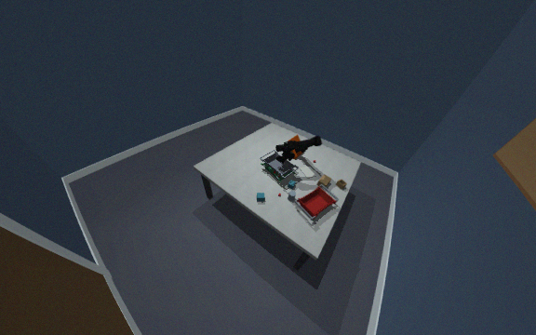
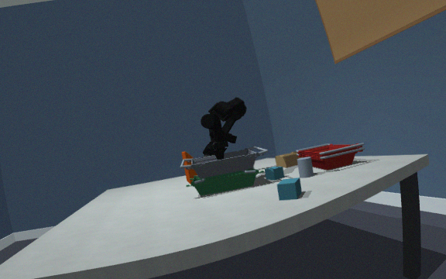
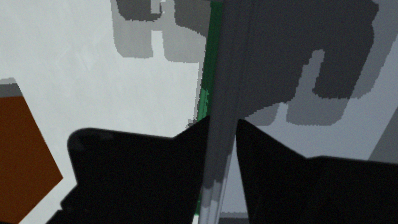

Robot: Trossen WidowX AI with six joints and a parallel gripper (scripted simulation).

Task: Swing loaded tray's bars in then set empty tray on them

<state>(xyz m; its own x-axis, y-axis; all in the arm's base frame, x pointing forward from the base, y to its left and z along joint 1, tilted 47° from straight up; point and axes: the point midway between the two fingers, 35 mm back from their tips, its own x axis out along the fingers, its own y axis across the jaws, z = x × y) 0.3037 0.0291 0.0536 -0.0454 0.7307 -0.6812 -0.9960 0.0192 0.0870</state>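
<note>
Now: gripper tip 7 cm short of the grey tray and 3 cm below it. Round my gripper tip: white sheet: 19 cm to the left, 17 cm behind, 9 cm below; then brown box: 38 cm to the left, 16 cm behind, 6 cm below; then grey cylinder: 28 cm to the left, 21 cm ahead, 5 cm below.
</note>
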